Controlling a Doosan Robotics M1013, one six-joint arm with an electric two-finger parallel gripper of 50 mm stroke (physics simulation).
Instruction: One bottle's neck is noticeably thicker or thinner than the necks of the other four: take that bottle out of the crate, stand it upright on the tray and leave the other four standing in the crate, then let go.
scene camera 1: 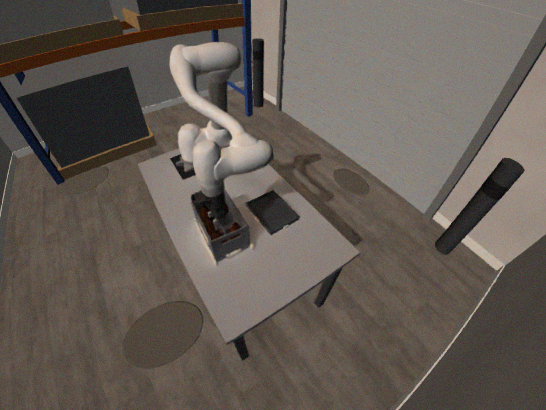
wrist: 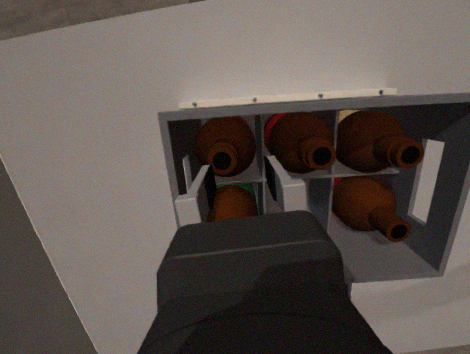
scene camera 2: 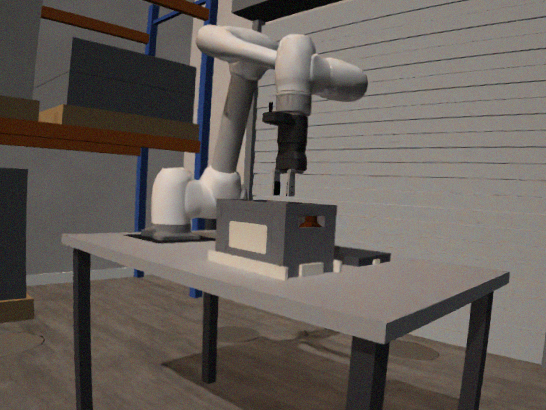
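Pixels of known places: gripper, fingertip midpoint: (scene camera 1: 215, 225) (wrist: 239, 173) (scene camera 2: 283, 195); arm's base, link origin: (scene camera 2: 170, 237).
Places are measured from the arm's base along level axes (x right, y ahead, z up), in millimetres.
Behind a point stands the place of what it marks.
The grey crate (scene camera 1: 231, 246) @[x 25, y 809, z 72 mm] (scene camera 2: 252, 210) @[x 122, y 697, z 150 mm] (wrist: 299, 107) @[x 118, y 702, z 173 mm] holds five brown bottles. In the wrist view, three stand in the upper row: left (wrist: 227, 136) @[x 88, y 761, z 124 mm], middle (wrist: 292, 137) @[x 87, y 692, z 121 mm] and right (wrist: 364, 140) @[x 83, y 613, z 120 mm]. Below them are a green-labelled bottle (wrist: 234, 204) @[x 5, y 754, z 115 mm] at left and another bottle (wrist: 361, 202) @[x 9, y 603, z 119 mm] at right. The lower-right neck looks slimmer than the upper-row necks; the green-labelled bottle's neck is hidden by my gripper. My gripper (scene camera 1: 215, 222) @[x 68, y 749, z 191 mm] (scene camera 2: 284, 193) @[x 68, y 749, z 191 mm] (wrist: 239, 173) @[x 68, y 749, z 191 mm] is open and empty, pointing down above the crate's left part in the wrist view. The dark tray (scene camera 1: 272, 212) @[x -274, y 651, z 2 mm] (scene camera 2: 360, 255) @[x -364, y 651, z 3 mm] bears no bottle.
The crate and tray rest on the grey table (scene camera 1: 280, 270) @[x -145, y 987, z -2 mm] (scene camera 2: 400, 285) @[x -81, y 1012, z -3 mm], with the tray beside the crate. Pale strips (scene camera 2: 247, 265) @[x 132, y 701, z 12 mm] (wrist: 287, 98) @[x 128, y 680, z 27 mm] run along the crate's base. The crate's raised walls and inner dividers surround the bottles. The arm's base stands at the table's far end.
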